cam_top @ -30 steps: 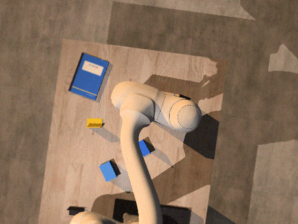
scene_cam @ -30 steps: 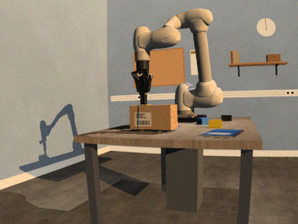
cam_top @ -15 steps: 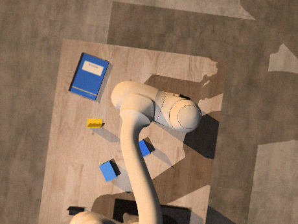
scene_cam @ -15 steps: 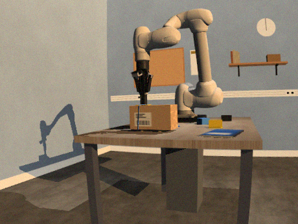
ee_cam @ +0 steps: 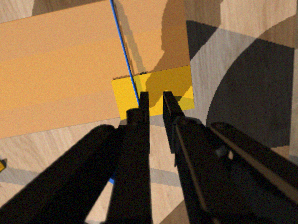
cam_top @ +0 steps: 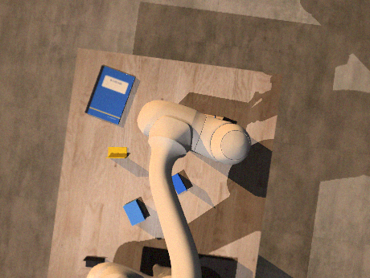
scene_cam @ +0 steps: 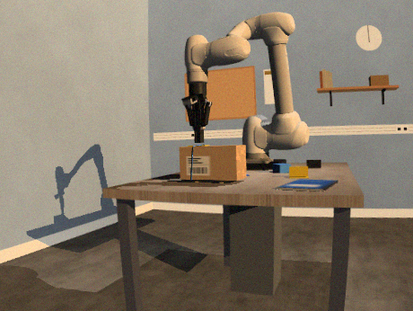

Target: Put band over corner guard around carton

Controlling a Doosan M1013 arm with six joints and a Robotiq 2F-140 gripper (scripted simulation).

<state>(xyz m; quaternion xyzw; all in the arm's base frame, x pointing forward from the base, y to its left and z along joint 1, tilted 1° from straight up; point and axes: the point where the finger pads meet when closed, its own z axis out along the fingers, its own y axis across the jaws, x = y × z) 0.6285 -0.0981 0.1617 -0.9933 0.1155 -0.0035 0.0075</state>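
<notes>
Now: hand 60 mm above the yellow corner guard. Round my hand: blue block 340 mm behind, 290 mm to the left, 170 mm below; then small black object 570 mm behind, 440 mm to the left, 180 mm below; then brown carton 110 mm below, 80 mm to the left, 50 mm ahead.
</notes>
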